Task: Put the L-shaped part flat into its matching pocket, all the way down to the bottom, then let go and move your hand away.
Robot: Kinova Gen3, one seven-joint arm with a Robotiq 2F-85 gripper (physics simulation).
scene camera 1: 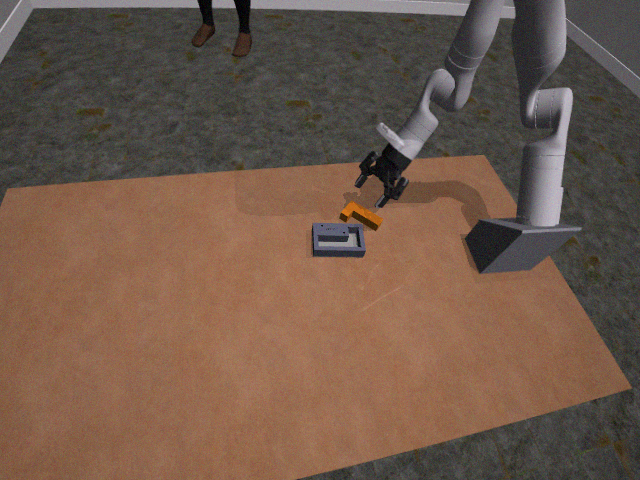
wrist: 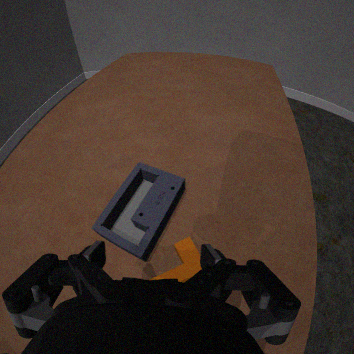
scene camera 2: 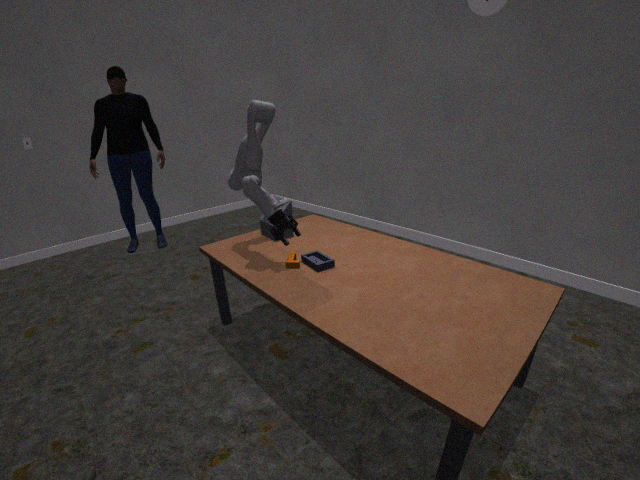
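Seen in the pictures: gripper, fingertip midpoint: (scene camera 1: 366, 196) (wrist: 152, 253) (scene camera 2: 293, 240); arm's base at its link origin: (scene camera 1: 535, 223).
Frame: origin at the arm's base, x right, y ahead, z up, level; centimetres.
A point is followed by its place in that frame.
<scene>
The orange L-shaped part (scene camera 1: 366, 217) @[z -12.6, x 15.9, y 39.4 cm] (scene camera 2: 292, 264) @[z -13.5, x 20.5, y 44.5 cm] (wrist: 189, 265) @[z -12.6, x 19.7, y 42.5 cm] lies on the table beside the blue-grey pocket block, outside the pocket. In the wrist view its lower end is hidden by the gripper. The pocket block (scene camera 1: 338, 253) @[z -13.5, x 5.4, y 50.0 cm] (scene camera 2: 323, 267) @[z -13.9, x 12.2, y 55.9 cm] (wrist: 160, 202) @[z -12.0, x 13.1, y 50.1 cm] stands on the table with its L-shaped, light-floored pocket facing up and empty. My gripper (scene camera 1: 369, 194) @[z -4.0, x 16.4, y 41.2 cm] (scene camera 2: 292, 239) @[z -4.0, x 16.4, y 41.2 cm] (wrist: 152, 253) @[z -4.0, x 16.4, y 41.2 cm] is open and empty. It is tilted and hangs above the table, higher than the orange part and on the robot-base side of it, with its fingers wide apart.
The robot's grey wedge-shaped base (scene camera 1: 527, 248) @[z -2.6, x -5.7, y 4.0 cm] stands at the right end of the table (scene camera 1: 232, 335) @[z -15.5, x -12.1, y 79.2 cm] (scene camera 2: 413, 310) @[z -15.5, x 11.3, y 101.5 cm] in the first scene view. A person (scene camera 2: 126, 124) stands on the floor beyond the table. The arm's shadow falls across the table near the orange part.
</scene>
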